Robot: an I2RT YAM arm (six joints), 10 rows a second.
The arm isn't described. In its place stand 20 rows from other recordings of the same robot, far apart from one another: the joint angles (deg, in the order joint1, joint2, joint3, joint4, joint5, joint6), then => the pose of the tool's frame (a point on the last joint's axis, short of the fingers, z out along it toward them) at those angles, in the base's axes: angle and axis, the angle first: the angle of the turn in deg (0 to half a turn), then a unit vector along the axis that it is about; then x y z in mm.
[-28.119 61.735 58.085 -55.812 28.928 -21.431] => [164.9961 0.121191 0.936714 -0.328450 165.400 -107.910 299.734]
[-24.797 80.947 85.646 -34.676 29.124 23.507] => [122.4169 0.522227 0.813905 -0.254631 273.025 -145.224 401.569]
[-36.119 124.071 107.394 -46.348 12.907 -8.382] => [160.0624 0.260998 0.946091 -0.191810 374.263 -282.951 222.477]
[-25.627 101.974 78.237 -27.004 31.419 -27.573] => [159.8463 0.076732 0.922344 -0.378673 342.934 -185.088 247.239]
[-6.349 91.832 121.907 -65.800 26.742 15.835] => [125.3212 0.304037 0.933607 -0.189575 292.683 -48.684 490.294]
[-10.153 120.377 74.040 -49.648 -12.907 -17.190] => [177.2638 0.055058 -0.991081 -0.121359 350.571 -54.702 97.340]
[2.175 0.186 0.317 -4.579 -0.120 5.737] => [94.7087 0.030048 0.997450 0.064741 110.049 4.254 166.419]
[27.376 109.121 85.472 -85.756 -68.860 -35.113] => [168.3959 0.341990 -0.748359 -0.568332 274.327 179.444 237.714]
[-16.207 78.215 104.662 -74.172 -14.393 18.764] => [138.4045 0.251331 0.958651 0.133496 224.955 -56.170 454.504]
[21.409 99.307 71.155 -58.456 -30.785 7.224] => [175.6493 0.126878 -0.956053 -0.264321 284.945 131.292 206.934]
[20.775 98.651 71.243 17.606 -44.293 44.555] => [139.4413 -0.097685 0.792446 0.602069 367.845 166.137 298.048]
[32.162 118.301 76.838 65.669 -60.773 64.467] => [147.8944 -0.288877 0.591236 0.752987 365.963 266.820 266.153]
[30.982 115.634 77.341 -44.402 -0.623 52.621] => [174.9710 0.187172 0.981224 0.046551 323.543 194.718 138.078]
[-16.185 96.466 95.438 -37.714 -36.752 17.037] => [131.7961 0.124816 0.940944 0.314716 366.778 -84.274 367.256]
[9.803 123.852 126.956 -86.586 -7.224 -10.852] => [173.4291 -0.182452 0.981228 0.062478 413.954 76.068 297.315]
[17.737 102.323 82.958 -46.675 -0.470 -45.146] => [156.6208 -0.521811 0.851807 -0.046237 354.119 113.573 246.632]
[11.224 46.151 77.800 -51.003 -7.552 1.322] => [110.8333 -0.131419 0.981185 0.141442 114.151 27.422 447.302]
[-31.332 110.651 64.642 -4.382 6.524 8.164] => [142.5988 0.354230 0.926483 -0.127079 336.288 -209.459 141.687]
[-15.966 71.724 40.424 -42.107 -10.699 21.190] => [163.9837 0.304102 0.947410 0.099679 202.608 -51.092 183.728]
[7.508 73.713 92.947 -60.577 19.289 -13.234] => [133.0919 -0.102276 0.976770 -0.188311 237.796 19.479 433.189]
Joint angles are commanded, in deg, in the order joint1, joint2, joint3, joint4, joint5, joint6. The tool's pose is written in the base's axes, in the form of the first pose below.
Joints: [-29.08, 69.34, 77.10, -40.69, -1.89, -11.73]
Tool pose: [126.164 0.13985 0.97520 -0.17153 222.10 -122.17 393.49]
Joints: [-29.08, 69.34, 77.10, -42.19, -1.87, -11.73]
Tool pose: [127.552 0.14035 0.97608 -0.16607 220.70 -121.41 391.10]
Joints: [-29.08, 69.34, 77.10, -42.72, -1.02, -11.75]
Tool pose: [128.331 0.14392 0.97473 -0.17084 219.95 -121.60 390.26]
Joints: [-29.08, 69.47, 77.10, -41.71, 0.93, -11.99]
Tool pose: [128.234 0.15005 0.97020 -0.19026 220.87 -123.50 391.32]
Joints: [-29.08, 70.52, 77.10, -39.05, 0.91, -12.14]
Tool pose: [126.775 0.14864 0.96912 -0.19675 227.77 -127.32 391.23]
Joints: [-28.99, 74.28, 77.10, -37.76, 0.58, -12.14]
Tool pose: [128.916 0.14656 0.97182 -0.18460 244.80 -136.05 376.84]
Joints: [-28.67, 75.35, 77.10, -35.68, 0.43, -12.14]
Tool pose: [127.874 0.14319 0.97208 -0.18588 251.88 -138.03 375.20]
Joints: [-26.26, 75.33, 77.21, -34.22, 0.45, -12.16]
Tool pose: [125.970 0.12280 0.97565 -0.18174 258.73 -127.96 378.27]
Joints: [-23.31, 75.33, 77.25, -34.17, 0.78, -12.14]
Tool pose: [125.464 0.09956 0.98009 -0.17178 264.93 -114.68 378.59]
